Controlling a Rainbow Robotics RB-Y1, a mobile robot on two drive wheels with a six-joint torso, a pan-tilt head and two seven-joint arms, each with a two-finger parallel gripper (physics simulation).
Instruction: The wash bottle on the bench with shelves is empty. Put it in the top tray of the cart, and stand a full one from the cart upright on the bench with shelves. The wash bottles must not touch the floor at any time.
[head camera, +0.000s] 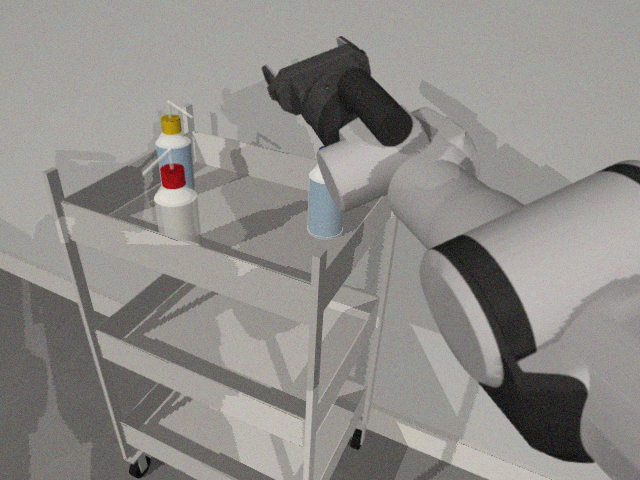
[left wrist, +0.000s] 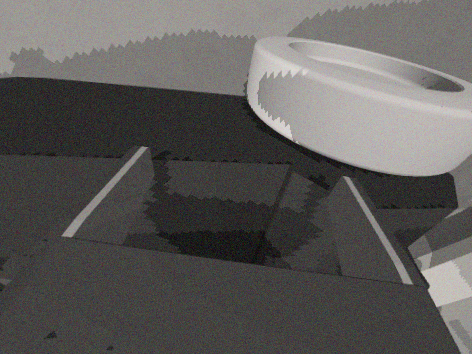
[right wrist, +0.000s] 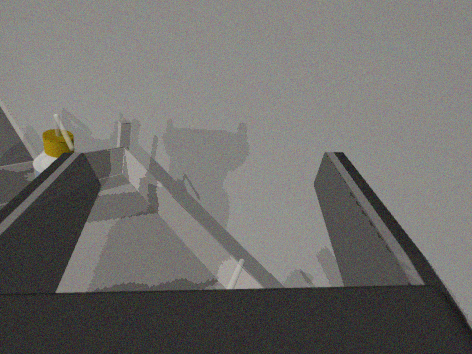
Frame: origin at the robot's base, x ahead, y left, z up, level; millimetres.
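Where they show: left gripper, between the fingertips: (left wrist: 243, 174); right gripper, between the fingertips: (head camera: 303, 57) (right wrist: 207, 169).
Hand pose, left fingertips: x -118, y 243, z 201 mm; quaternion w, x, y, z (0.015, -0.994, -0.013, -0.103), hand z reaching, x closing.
Observation:
After its pixels a point has its place.
A red-capped wash bottle (head camera: 176, 206) @(x 511, y 10, z 763 mm) with a pale grey, see-through body stands upright in the cart's top tray (head camera: 268, 281) @(x 389, y -99, z 712 mm) (right wrist: 185, 225) @(x 745, y -176, z 700 mm). Behind it stands a yellow-capped wash bottle (head camera: 174, 149) @(x 711, y 13, z 762 mm) (right wrist: 57, 145) @(x 726, y 7, z 802 mm) with a blue body. A third wash bottle (head camera: 324, 214) @(x 543, y -211, z 710 mm), blue-bodied, stands upright at the tray's right end, its upper part mostly hidden by my right arm. A white nozzle tip (right wrist: 236, 274) @(x 592, y -229, z 829 mm) shows low in the right wrist view. My right gripper (head camera: 303, 54) @(x 559, y -174, z 949 mm) (right wrist: 207, 169) @(x 559, y -174, z 949 mm) is open and empty, above the tray. My left gripper (left wrist: 243, 174) @(x -118, y 243, z 201 mm) is open and empty. The bench with shelves does not show.
The cart (head camera: 317, 299) @(x 336, y -151, z 718 mm) has three tray levels, corner posts and black casters (head camera: 139, 466) @(x 609, y 172, z 47 mm). A plain wall (head camera: 129, 46) @(x 1046, y 96, z 857 mm) stands behind it. A large white rounded part (left wrist: 350, 110) lies beyond my left fingers, over a dark surface (left wrist: 100, 120) @(x -219, y 226, z 121 mm).

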